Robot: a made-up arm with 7 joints. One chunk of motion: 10 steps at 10 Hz.
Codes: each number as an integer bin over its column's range. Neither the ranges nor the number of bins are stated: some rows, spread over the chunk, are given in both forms.
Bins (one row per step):
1: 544 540 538 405 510 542 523
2: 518 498 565 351 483 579 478
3: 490 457 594 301 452 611 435
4: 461 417 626 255 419 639 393
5: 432 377 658 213 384 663 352
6: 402 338 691 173 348 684 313
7: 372 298 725 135 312 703 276
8: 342 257 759 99 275 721 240
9: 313 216 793 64 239 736 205
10: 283 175 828 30 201 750 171
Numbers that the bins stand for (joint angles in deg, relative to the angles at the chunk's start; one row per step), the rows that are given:
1: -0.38 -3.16 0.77 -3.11 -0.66 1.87 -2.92
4: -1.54 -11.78 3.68 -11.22 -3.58 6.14 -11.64
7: -2.79 -20.12 6.95 -17.70 -7.01 8.96 -19.49
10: -4.03 -28.74 10.35 -23.38 -10.56 11.03 -26.53
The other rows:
2: -0.74 -6.11 1.66 -6.03 -1.53 3.50 -5.94
3: -1.13 -8.98 2.62 -8.73 -2.52 4.91 -8.83
5: -1.95 -14.58 4.74 -13.49 -4.70 7.20 -14.39
6: -2.37 -17.32 5.83 -15.65 -5.85 8.13 -17.01
8: -3.21 -22.99 8.07 -19.65 -8.19 9.76 -21.90
9: -3.61 -25.86 9.20 -21.54 -9.34 10.42 -24.25

